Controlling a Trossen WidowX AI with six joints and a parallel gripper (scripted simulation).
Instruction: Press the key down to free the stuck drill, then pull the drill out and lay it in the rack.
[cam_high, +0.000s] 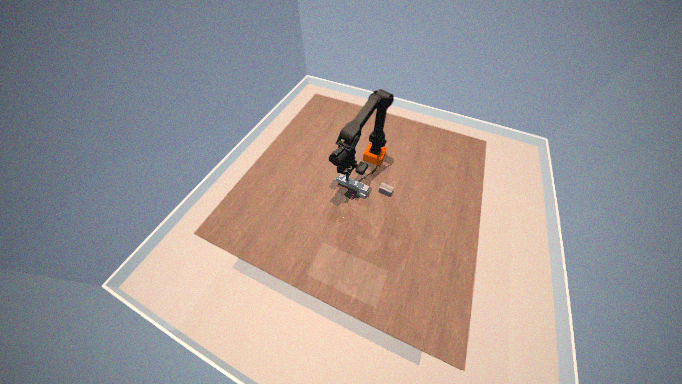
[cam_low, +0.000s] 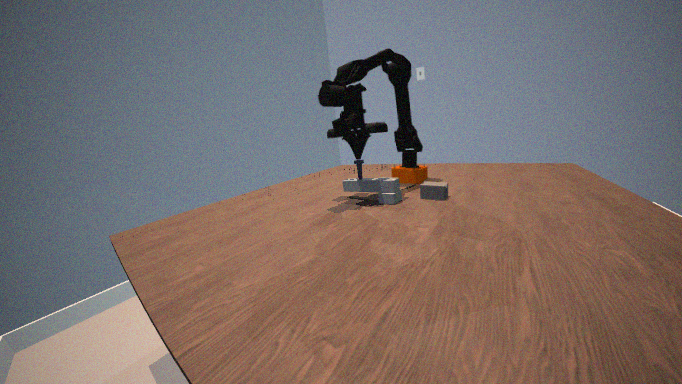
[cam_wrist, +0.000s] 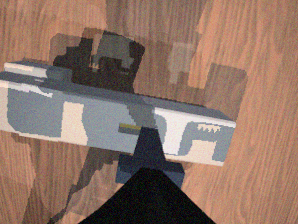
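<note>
My gripper tip is now 4 cm above the dark blue key. The rest, counted from my gripper tip: grey rack 5 cm behind, 21 cm to the left, 10 cm below; housing 4 cm to the left, 9 cm below; yellowish drill 1 cm ahead, 6 cm to the left, 8 cm below.
</note>
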